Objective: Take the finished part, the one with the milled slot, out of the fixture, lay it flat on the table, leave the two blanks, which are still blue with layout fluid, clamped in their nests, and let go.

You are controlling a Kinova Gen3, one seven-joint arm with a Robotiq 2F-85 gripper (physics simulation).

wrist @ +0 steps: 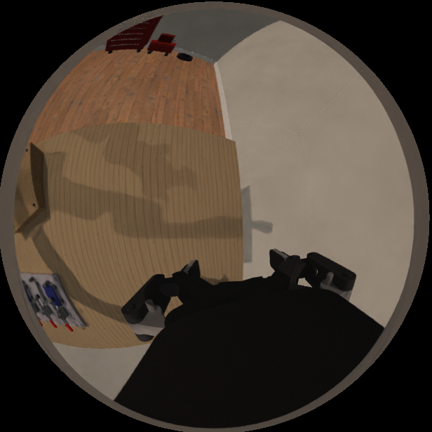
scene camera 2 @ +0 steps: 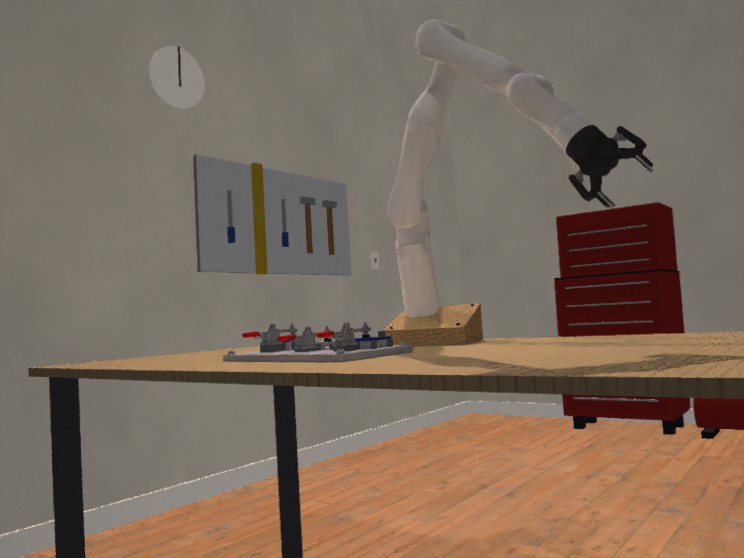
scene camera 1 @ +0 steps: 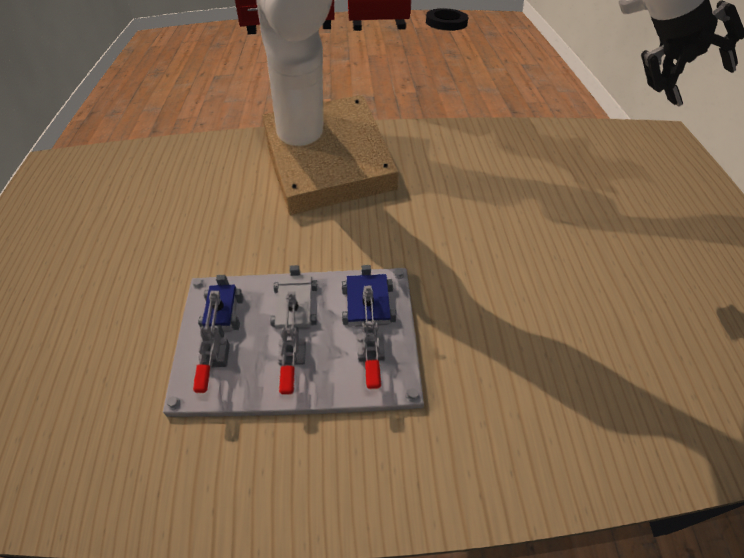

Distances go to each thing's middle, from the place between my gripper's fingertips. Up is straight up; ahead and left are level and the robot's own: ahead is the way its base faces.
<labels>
Right now my hand is 63 cm to the left of the finished part [scene camera 1: 301, 284], 27 cm above it and 16 cm short of it. Also, from my hand: pale fixture plate [scene camera 1: 332, 380]: 63 cm to the right, 28 cm below, 21 cm ahead.
</labels>
